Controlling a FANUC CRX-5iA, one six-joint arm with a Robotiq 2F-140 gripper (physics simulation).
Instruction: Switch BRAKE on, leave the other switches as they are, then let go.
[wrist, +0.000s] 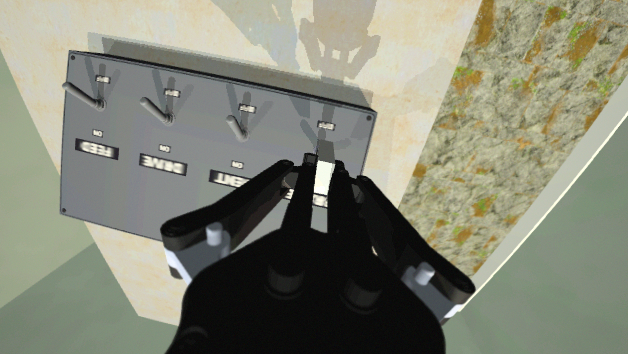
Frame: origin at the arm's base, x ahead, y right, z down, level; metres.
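Seen in the pictures: gripper, fingertip midpoint: (323, 152).
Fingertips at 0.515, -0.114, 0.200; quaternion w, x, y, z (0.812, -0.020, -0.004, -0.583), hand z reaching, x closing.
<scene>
Offsets run from my fingertips to a thing's top centre, as dx, dy, dz. "pt": to the spot under its first point. Level surfaces: height alone.
The grey switch panel (125, 195) lies at the left and middle of the wrist view. The BRAKE label @(+0.082, +0.032, +0.026) (320, 200) is at its right end, mostly covered by the fingers. The OFF mark @(pt -0.017, -0.002, +0.068) (326, 126) of that switch shows above the fingertips; its lever and ON mark are hidden, so its position cannot be told. My gripper (323, 152) is shut with nothing held, its fingertips over the BRAKE switch's place. The FEED lever @(pt -0.112, +0.341, +0.030) (82, 95), the DRIVE lever @(pt -0.074, +0.227, +0.031) (157, 110) and a third lever @(pt -0.037, +0.113, +0.026) (237, 127) lean toward their OFF marks.
The panel lies on a pale, stained table top @(dz +0.140) (425, 30). A rough stone-like strip with orange and green patches (520, 125) runs along the right. Shadows of the gripper fall on the panel and on the table top behind it.
</scene>
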